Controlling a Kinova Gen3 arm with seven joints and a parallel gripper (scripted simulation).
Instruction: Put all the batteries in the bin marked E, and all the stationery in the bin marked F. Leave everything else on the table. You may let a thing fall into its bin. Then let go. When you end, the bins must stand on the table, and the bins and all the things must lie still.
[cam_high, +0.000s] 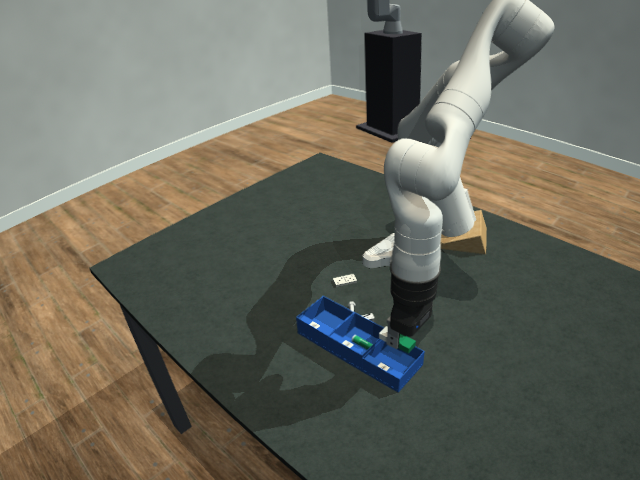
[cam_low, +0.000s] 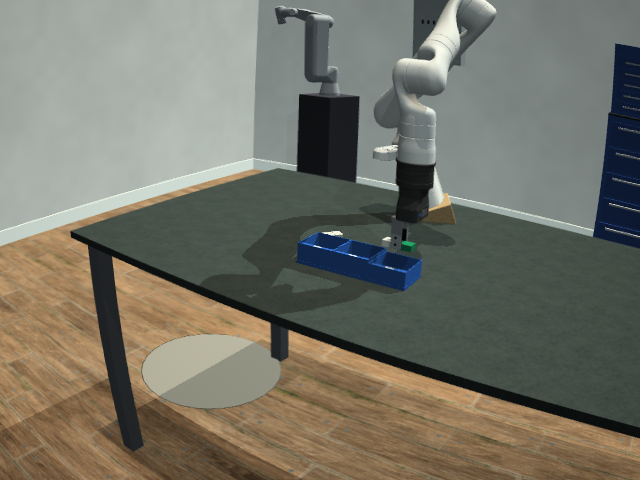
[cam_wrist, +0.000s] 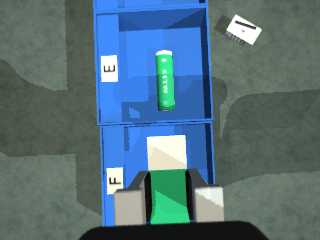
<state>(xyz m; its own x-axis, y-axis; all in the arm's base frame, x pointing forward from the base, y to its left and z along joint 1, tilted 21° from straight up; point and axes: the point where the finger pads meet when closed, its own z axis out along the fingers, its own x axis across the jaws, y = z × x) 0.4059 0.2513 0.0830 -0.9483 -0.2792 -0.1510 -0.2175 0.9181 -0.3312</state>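
Now: hand 130 mm to the left of the pencil sharpener, 80 mm above it and 40 mm past it. From my hand the other things lie so: eraser: 10 mm to the right, 10 mm below; green battery: 80 mm to the right, 70 mm below, 20 mm ahead; blue three-bin tray: 80 mm to the right, 60 mm below, 30 mm ahead.
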